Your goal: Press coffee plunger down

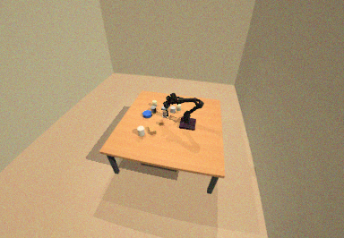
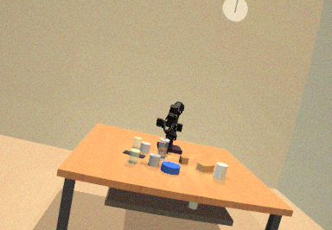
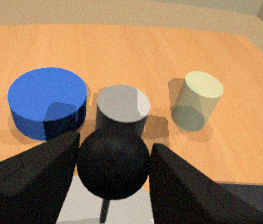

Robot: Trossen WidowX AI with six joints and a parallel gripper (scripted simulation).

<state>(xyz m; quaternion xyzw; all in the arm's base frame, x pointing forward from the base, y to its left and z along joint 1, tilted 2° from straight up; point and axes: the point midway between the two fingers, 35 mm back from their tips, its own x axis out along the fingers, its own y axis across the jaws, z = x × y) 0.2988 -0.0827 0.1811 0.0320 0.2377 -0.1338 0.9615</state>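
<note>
Right now my gripper tip is 10 cm above the coffee press, 3 cm past it and 2 cm to the right of it. From my gripper tip the other things lie so: blue disc: 22 cm ahead, 18 cm below, 5 cm to the left.
</note>
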